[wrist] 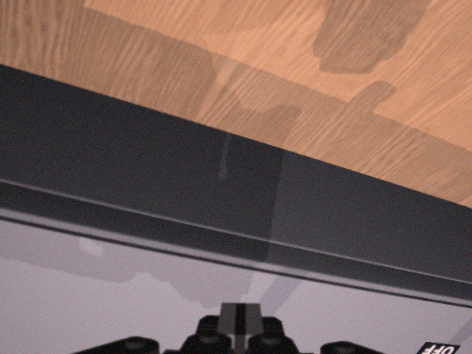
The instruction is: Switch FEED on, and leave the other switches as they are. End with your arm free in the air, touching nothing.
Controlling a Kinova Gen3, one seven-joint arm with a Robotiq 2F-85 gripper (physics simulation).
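Places are measured from the arm's base along level axes (x ahead, y left, z up), in millimetres.
Pixels of known places: gripper, fingertip midpoint: (240, 329).
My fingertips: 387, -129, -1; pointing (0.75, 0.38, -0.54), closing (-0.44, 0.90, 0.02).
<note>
For each thing: its middle in the pictures, then the offset to it from my fingertips, as dx, dy, dz. "spot": a spot on its surface instead. Level surfaces: height alone.
- light grey switch panel, surface spot: (165, 270) spot: +6, -27, -20
- black label reading OFF, body centre: (438, 350) +27, +131, -8
- wooden table top, its level: dz -86
The light grey switch panel (165, 270) fills the lower part of the wrist view. One black label reading OFF (438, 348) shows upside down at the bottom right, cut by the view's edge. The FEED switch, its lever and its name label do not show in this view, so its position cannot be told. My gripper (240, 329) is at the bottom centre, its fingertips together and nothing between them. It appears over the panel; whether it touches anything below is hidden.
The panel's dark raised edge (200, 238) and dark side (125, 145) run slanting across the middle. Beyond them lies a wooden table top (165, 75) with shadows on it. A shadow also falls on the panel ahead of the fingers.
</note>
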